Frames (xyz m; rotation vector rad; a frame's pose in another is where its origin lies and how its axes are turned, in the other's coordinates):
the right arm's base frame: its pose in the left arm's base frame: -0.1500 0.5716 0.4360 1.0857 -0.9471 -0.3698
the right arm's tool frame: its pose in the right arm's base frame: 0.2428 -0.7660 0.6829 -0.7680 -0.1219 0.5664
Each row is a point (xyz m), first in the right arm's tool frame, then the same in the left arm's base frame.
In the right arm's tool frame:
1: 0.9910 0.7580 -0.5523
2: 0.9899 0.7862 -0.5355
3: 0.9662 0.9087 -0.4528
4: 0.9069 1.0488 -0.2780
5: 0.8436 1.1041 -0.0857
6: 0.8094 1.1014 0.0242
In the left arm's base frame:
1: 0.6657 0.0800 0.6873
2: 0.6562 0.1086 0.7005
3: 0.5978 0.2383 0.7469
4: 0.4468 0.4011 0.8131
5: 0.2622 0.4849 0.8676
6: 0.1509 0.4993 0.8933

